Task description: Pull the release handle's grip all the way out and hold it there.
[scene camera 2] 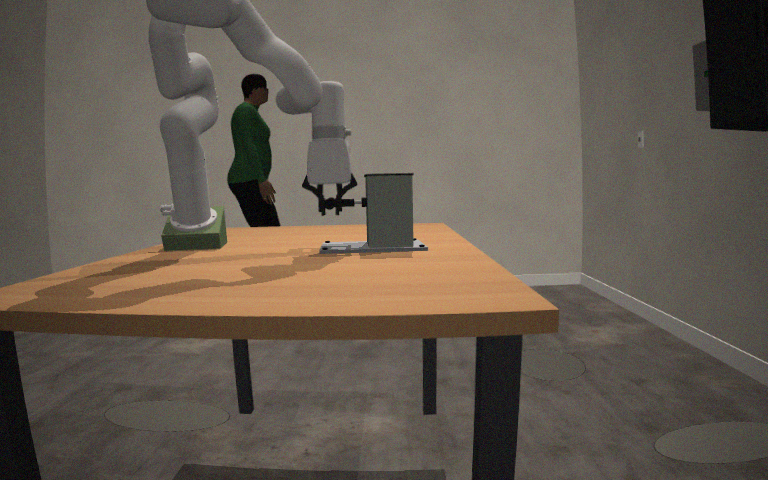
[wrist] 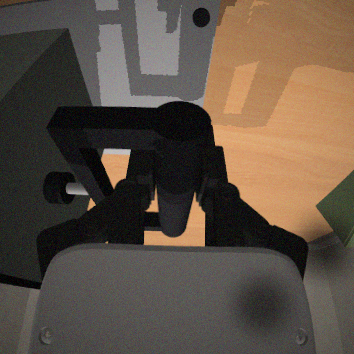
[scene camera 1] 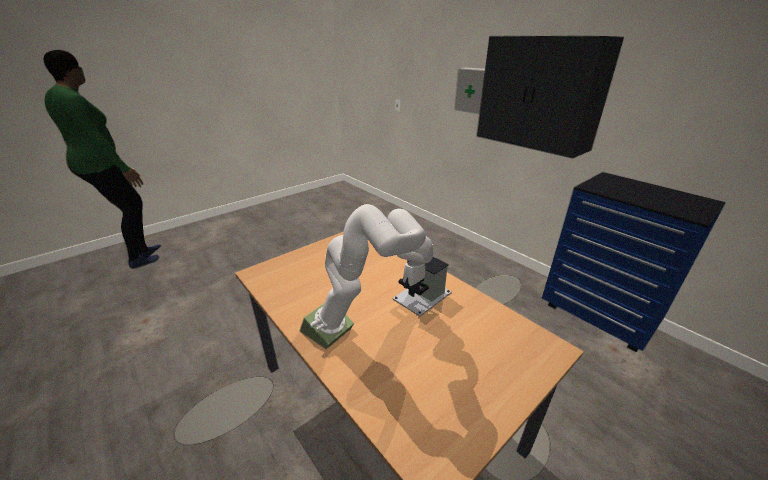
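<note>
The release handle's grip [wrist: 175, 215] is a thick black bar on a black frame, upright between the fingers in the wrist view. In scene camera 2 its round end [scene camera 2: 330, 202] shows at the fingers. A short bright rod [wrist: 76, 188] [scene camera 2: 357, 202] joins the handle to a black collar [wrist: 59, 187] on the grey-green housing [scene camera 1: 434, 284] [scene camera 2: 389, 209] [wrist: 30, 150]. My gripper [scene camera 1: 415, 288] [scene camera 2: 330, 207] [wrist: 177, 138] points down and is shut on the grip, one finger against each side. The finger pads are partly hidden behind the bar's end.
The housing stands on a bolted metal plate [scene camera 1: 404, 300] [scene camera 2: 345, 246] [wrist: 112, 55] on the wooden table [scene camera 1: 509, 350] [scene camera 2: 453, 283]. The green arm base [scene camera 1: 326, 333] [scene camera 2: 194, 237] [wrist: 340, 207] is at the table's other side. A person in green [scene camera 1: 84, 130] [scene camera 2: 249, 135] stands beyond the table.
</note>
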